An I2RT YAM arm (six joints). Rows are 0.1 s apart.
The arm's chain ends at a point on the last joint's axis. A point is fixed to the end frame.
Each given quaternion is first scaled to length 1.
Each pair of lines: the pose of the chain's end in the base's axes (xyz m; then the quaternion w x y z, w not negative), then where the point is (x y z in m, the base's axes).
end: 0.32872, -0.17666, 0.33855, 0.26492, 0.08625, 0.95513, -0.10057
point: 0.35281 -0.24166 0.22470
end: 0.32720, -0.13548, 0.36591, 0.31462, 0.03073, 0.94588, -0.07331
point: 0.36988 -0.19479 0.25442
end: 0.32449, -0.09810, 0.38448, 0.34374, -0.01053, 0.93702, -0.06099
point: 0.37842 -0.15371 0.27600
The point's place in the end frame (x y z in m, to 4 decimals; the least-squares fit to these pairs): 0.0320 -0.0408 0.1228
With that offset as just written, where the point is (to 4 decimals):
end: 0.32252, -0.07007, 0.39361, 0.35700, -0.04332, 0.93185, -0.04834
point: 0.3829 -0.1215 0.2865
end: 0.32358, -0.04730, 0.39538, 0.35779, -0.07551, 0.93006, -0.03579
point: 0.3872 -0.0944 0.2881
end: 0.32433, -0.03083, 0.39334, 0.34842, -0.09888, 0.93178, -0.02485
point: 0.3879 -0.0745 0.2846
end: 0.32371, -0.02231, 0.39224, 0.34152, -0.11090, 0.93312, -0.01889
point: 0.3867 -0.0641 0.2824
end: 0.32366, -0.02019, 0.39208, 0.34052, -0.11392, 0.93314, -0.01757
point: 0.3866 -0.0616 0.2821
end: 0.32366, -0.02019, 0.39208, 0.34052, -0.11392, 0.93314, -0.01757
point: 0.3866 -0.0616 0.2821
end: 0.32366, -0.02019, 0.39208, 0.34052, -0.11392, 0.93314, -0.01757
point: 0.3866 -0.0616 0.2821
